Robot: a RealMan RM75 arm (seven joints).
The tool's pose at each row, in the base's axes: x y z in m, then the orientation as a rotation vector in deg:
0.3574, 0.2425, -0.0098, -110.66, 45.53, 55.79
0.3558, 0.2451, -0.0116, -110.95, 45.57, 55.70
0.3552, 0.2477, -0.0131, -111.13, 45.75, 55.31
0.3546, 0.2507, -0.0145, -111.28, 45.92, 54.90
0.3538, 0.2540, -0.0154, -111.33, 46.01, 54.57
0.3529, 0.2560, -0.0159, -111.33, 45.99, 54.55
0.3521, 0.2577, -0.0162, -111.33, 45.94, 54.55
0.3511, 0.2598, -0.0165, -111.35, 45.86, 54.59
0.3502, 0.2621, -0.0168, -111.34, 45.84, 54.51
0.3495, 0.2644, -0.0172, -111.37, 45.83, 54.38
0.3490, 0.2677, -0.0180, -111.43, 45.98, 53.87
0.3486, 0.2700, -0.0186, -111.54, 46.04, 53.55
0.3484, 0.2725, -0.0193, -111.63, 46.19, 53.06
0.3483, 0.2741, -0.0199, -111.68, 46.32, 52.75
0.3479, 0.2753, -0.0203, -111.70, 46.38, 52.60
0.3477, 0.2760, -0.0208, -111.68, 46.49, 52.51
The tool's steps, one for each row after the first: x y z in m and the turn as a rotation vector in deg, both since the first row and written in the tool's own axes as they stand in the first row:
0.0003, 0.0007, 0.0035, -0.18, 0.21, -0.01
0.0008, 0.0006, 0.0065, -0.12, 0.57, -0.06
0.0012, 0.0002, 0.0098, -0.02, 0.92, -0.12
0.0010, -0.0004, 0.0132, 0.11, 1.15, -0.21
0.0006, -0.0005, 0.0155, 0.12, 1.15, -0.23
0.0002, -0.0005, 0.0173, 0.11, 1.13, -0.26
-0.0004, -0.0006, 0.0196, 0.07, 1.09, -0.30
-0.0010, -0.0008, 0.0220, 0.11, 1.12, -0.35
-0.0014, -0.0012, 0.0244, 0.15, 1.20, -0.42
-0.0015, -0.0021, 0.0277, 0.37, 1.55, -0.54
-0.0016, -0.0026, 0.0300, 0.44, 1.79, -0.64
-0.0015, -0.0034, 0.0325, 0.62, 2.15, -0.74
-0.0014, -0.0038, 0.0342, 0.74, 2.39, -0.79
-0.0014, -0.0039, 0.0355, 0.80, 2.50, -0.81
-0.0012, -0.0039, 0.0363, 0.87, 2.58, -0.77

